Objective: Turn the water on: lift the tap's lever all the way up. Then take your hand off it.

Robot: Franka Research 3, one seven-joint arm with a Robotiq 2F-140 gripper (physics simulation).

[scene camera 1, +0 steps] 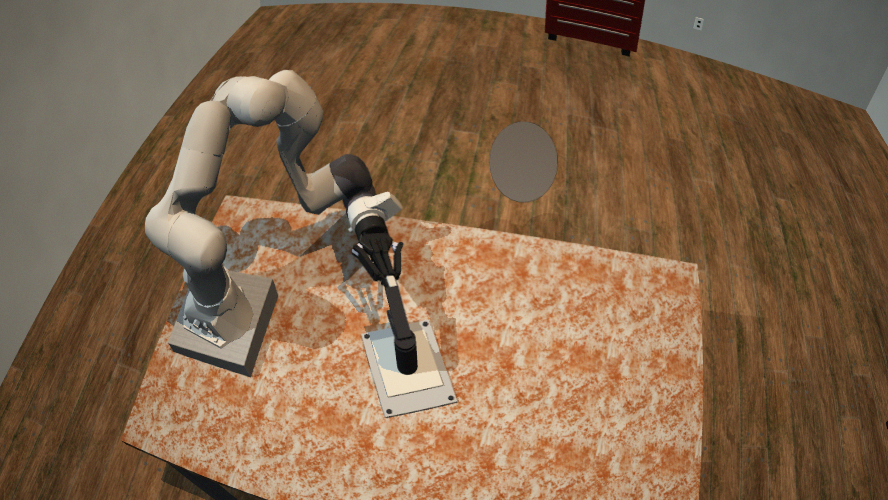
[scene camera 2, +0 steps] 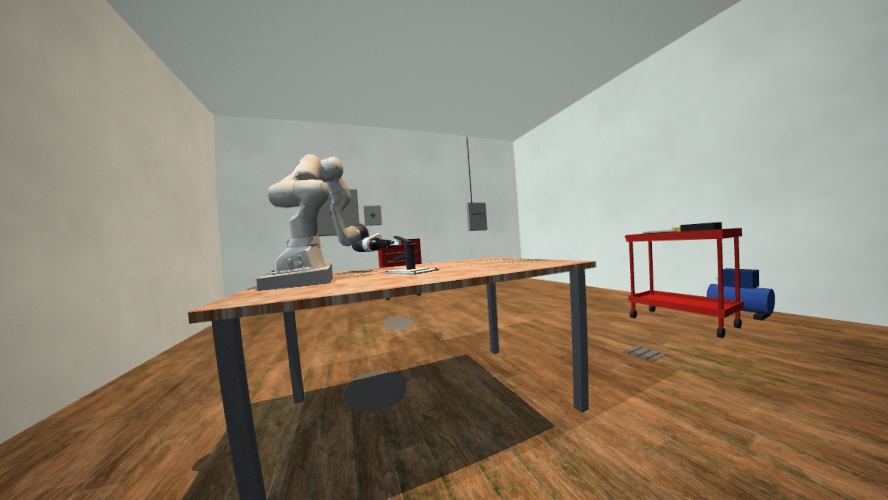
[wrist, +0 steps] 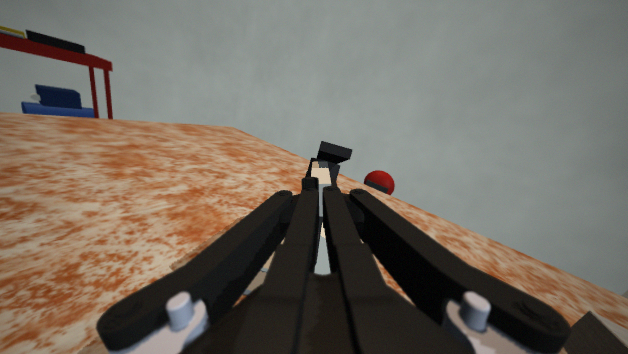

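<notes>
The black tap [scene camera 1: 406, 361] [scene camera 2: 410, 256] stands upright on a pale plate [scene camera 1: 420, 404] with dark bolts at its corners. Its black lever [scene camera 1: 398, 315] [scene camera 2: 400, 238] [wrist: 334, 152] points toward the arm and slants upward to its free end in scene camera 2. My gripper [scene camera 1: 390, 278] [scene camera 2: 394, 242] [wrist: 320, 173] is shut and empty. Its fingertips are at the lever's free end, below the lever in the wrist view. I cannot tell whether they touch it. The fingers hide much of the tap's body in the wrist view.
The tap's plate lies on the orange-and-white table [scene camera 1: 559, 347] [scene camera 2: 497, 267], right of the arm's base block [scene camera 1: 217, 354] [scene camera 2: 295, 278]. A red cart [scene camera 2: 683, 235] [wrist: 60, 54] stands beyond the table. A red round object [wrist: 379, 181] shows past the table's edge in the wrist view.
</notes>
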